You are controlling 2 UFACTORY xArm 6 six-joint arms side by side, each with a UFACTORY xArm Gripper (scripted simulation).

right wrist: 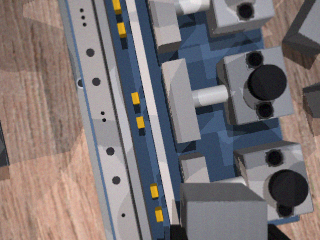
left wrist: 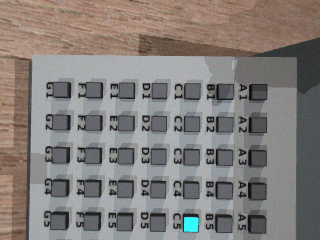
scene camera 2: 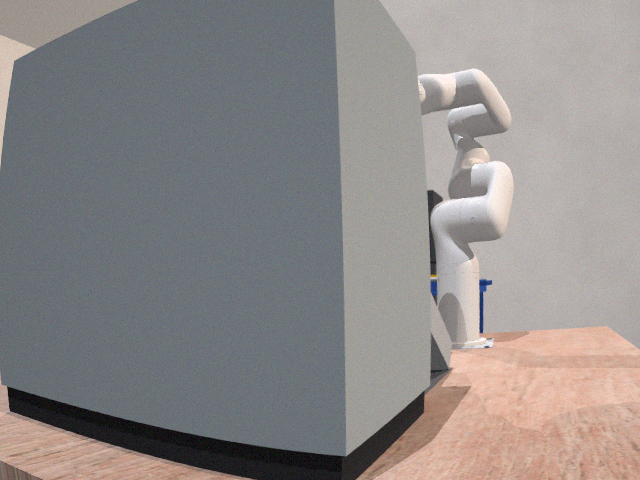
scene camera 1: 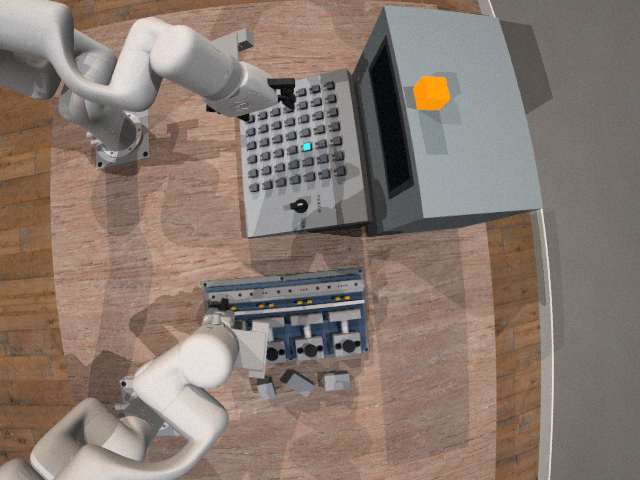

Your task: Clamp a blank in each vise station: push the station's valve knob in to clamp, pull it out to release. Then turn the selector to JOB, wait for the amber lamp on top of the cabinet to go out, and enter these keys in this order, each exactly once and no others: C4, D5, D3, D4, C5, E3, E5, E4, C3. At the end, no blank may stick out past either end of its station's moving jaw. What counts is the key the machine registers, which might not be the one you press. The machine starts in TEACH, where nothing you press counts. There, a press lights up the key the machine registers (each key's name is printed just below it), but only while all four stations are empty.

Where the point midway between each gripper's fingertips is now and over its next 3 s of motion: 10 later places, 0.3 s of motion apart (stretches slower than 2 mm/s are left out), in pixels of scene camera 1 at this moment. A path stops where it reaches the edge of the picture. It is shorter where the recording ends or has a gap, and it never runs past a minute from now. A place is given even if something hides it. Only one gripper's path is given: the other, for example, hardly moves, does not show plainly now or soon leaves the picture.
My left gripper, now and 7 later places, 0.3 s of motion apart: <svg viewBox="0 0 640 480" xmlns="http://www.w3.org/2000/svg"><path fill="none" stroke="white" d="M269 108L271 110L273 131L278 181L288 202L290 203L290 203L293 204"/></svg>
